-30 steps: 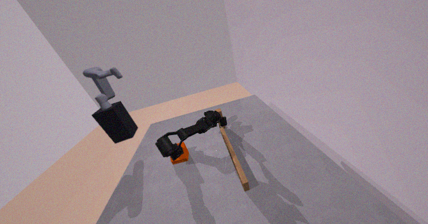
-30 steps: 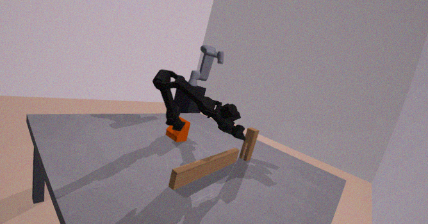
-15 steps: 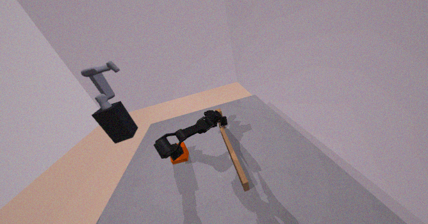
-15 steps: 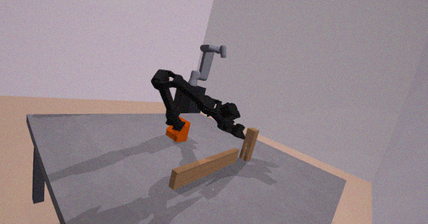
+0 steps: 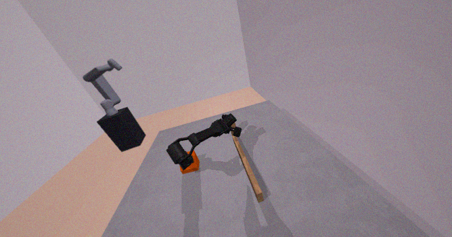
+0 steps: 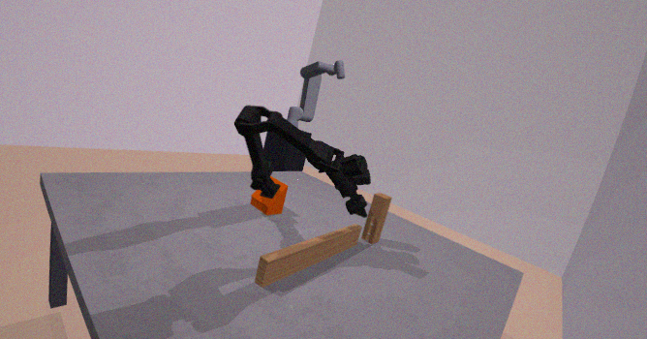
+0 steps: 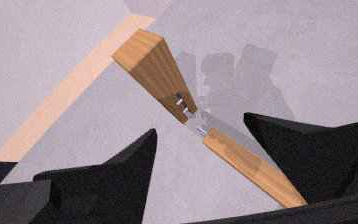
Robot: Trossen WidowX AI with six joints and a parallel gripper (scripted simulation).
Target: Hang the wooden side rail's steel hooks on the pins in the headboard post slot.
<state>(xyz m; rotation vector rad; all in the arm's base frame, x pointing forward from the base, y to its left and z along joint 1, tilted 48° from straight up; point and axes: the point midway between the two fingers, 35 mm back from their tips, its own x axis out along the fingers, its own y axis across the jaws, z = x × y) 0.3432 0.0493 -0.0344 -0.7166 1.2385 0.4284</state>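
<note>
Right now the wooden headboard post is 9 cm to the left of my gripper tip, 5 cm below it and 3 cm ahead of it.
</note>
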